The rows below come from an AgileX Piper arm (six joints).
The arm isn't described. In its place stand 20 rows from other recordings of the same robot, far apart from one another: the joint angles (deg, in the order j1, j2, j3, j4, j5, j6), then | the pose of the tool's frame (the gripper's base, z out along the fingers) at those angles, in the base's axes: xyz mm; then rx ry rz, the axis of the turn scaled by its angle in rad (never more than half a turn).
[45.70, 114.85, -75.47, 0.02, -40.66, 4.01] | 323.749, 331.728, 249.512, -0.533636, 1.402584, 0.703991
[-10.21, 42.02, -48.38, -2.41, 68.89, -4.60] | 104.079, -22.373, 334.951, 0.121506, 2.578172, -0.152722
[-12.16, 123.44, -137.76, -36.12, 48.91, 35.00] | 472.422, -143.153, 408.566, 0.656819, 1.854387, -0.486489
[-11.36, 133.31, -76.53, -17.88, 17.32, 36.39] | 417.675, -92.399, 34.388, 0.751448, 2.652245, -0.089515
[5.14, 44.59, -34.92, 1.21, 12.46, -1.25] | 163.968, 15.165, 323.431, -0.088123, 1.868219, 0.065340
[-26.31, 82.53, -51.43, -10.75, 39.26, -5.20] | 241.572, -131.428, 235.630, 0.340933, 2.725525, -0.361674
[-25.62, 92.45, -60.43, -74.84, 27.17, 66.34] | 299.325, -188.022, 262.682, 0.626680, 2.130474, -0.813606
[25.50, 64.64, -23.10, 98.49, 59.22, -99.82] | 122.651, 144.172, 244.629, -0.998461, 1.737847, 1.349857
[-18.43, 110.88, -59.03, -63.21, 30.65, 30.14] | 330.847, -153.901, 133.759, -0.098562, 2.751904, -0.884819
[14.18, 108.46, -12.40, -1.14, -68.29, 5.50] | 219.928, 57.304, 92.304, -0.168873, 1.968663, 0.237683
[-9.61, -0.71, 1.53, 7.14, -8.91, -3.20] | 53.215, -10.787, 218.796, 0.173741, 1.333004, -0.097788
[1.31, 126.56, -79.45, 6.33, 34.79, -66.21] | 420.579, 15.344, 86.588, -1.513880, 2.483349, -0.088827
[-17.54, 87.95, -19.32, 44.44, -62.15, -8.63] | 202.232, -123.000, 179.125, 0.949981, 1.465783, -0.600684
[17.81, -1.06, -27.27, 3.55, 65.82, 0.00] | -10.107, 2.152, 263.766, -0.338348, 2.120320, 0.257112
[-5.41, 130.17, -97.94, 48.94, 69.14, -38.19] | 451.989, 21.600, 154.190, -0.280425, 2.728360, 1.097931
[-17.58, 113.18, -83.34, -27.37, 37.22, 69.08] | 400.998, -153.595, 207.199, 1.437352, 2.099784, -0.171028
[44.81, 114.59, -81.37, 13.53, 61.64, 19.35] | 260.097, 284.785, 175.467, 0.499305, -2.979881, -0.268893
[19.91, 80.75, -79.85, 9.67, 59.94, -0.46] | 270.297, 111.970, 373.590, -0.402742, 2.529607, 0.350557
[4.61, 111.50, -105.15, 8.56, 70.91, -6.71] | 415.992, 46.385, 301.936, -0.240635, 2.812717, 0.202308
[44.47, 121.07, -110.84, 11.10, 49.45, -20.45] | 335.533, 348.036, 271.013, -1.281809, 2.203392, 0.402767
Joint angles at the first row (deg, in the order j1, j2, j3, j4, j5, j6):
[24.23, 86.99, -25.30, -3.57, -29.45, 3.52]
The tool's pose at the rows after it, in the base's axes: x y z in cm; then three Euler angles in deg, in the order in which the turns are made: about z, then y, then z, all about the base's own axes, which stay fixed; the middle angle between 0 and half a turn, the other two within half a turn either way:
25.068 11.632 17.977 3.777 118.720 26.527
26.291 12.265 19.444 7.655 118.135 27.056
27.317 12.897 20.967 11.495 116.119 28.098
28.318 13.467 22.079 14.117 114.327 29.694
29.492 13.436 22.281 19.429 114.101 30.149
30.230 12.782 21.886 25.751 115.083 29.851
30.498 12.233 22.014 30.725 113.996 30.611
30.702 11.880 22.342 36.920 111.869 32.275
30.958 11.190 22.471 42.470 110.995 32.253
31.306 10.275 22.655 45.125 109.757 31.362
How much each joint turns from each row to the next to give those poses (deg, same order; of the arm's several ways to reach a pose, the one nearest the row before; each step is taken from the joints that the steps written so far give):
[0.00, 0.11, -4.99, -1.56, 6.29, 3.87]
[0.00, -0.06, -4.37, -2.40, 3.78, 6.04]
[0.00, 0.00, -3.70, -3.88, 1.54, 7.23]
[-0.32, 0.74, -3.29, -6.39, 0.35, 8.09]
[-1.36, 1.76, -2.50, -5.88, 0.00, 10.25]
[-1.94, 1.26, -0.80, -5.17, -0.06, 10.51]
[-1.69, 0.07, 0.00, -4.75, -2.00, 8.45]
[-1.55, 0.00, -0.05, -4.43, -3.25, 9.09]
[-1.73, 0.00, 0.00, -2.28, -1.56, 7.02]
[-2.01, 0.00, 0.00, -0.58, -1.61, 2.78]

